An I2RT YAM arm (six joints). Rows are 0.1 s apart.
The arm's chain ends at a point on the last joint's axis. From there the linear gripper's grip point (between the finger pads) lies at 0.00 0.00 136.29 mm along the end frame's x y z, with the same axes.
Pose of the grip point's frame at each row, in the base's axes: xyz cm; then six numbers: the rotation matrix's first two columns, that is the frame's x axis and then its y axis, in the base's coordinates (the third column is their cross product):
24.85, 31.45, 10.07, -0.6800, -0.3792, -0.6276, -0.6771, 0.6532, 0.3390
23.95, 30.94, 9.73, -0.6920, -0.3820, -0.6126, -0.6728, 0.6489, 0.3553
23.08, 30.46, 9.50, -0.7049, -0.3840, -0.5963, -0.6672, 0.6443, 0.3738
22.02, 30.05, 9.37, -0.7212, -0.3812, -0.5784, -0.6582, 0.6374, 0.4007
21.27, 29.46, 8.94, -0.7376, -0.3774, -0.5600, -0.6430, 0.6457, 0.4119
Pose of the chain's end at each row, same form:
21.01, 22.52, 19.62, -0.6800, -0.3792, -0.6276, -0.6771, 0.6532, 0.3390
20.38, 21.97, 19.35, -0.6920, -0.3820, -0.6126, -0.6728, 0.6489, 0.3553
19.80, 21.45, 19.18, -0.7049, -0.3840, -0.5963, -0.6672, 0.6443, 0.3738
19.08, 20.92, 19.05, -0.7212, -0.3812, -0.5784, -0.6582, 0.6374, 0.4007
18.46, 20.41, 18.74, -0.7376, -0.3774, -0.5600, -0.6430, 0.6457, 0.4119

